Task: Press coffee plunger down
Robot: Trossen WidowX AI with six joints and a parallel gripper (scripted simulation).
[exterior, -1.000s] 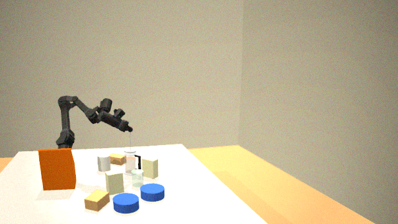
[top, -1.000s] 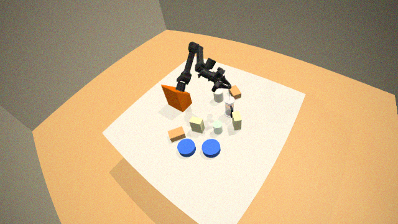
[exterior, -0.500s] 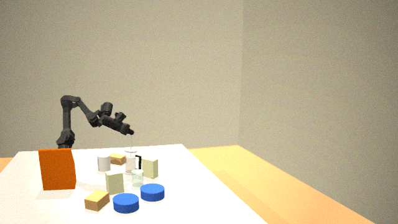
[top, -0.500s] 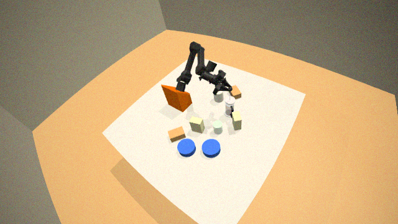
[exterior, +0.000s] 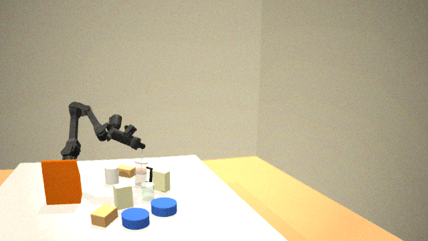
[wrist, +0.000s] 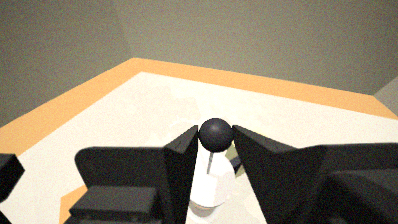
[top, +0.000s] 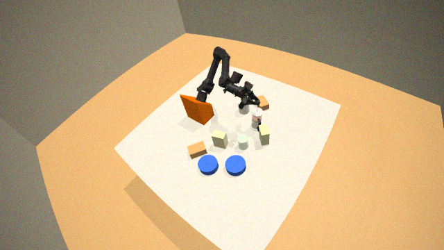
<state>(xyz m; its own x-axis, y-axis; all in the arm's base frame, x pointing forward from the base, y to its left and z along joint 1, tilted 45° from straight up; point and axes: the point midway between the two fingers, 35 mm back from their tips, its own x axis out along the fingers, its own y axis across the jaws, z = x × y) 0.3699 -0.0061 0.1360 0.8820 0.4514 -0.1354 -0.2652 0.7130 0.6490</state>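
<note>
Now: gripper tip 1 cm to the left of the coffee press and 12 cm above it. Also, from my gripper tip: white cup (18 cm behind, 9 cm to the left, 18 cm below).
</note>
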